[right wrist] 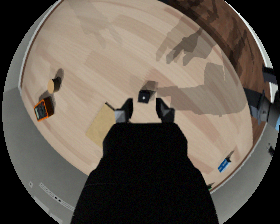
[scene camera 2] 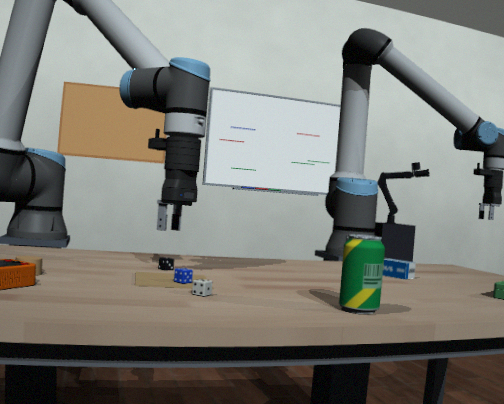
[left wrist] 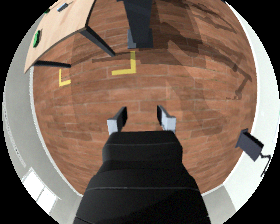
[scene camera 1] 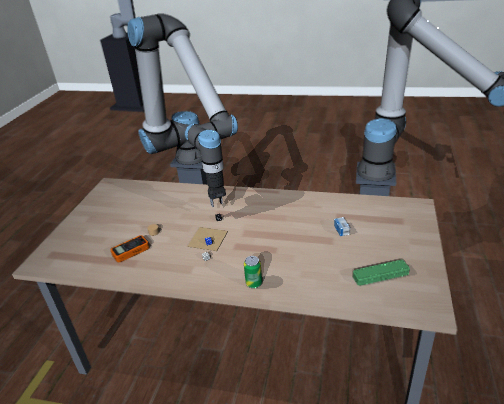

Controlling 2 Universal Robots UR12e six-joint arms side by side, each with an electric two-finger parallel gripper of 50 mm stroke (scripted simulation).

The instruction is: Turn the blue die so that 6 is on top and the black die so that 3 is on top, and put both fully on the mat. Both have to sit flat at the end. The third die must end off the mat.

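Note:
Scene camera 1 gives me a green block (scene camera 1: 372, 274). From scene camera 2 I can see a tan mat (scene camera 2: 147, 279) along with my right gripper (scene camera 2: 168, 230). The right wrist view has my right gripper (right wrist: 144, 104) as well. My left gripper (left wrist: 142, 112) is there in the left wrist view, but the tan mat is out of frame in the left wrist view.

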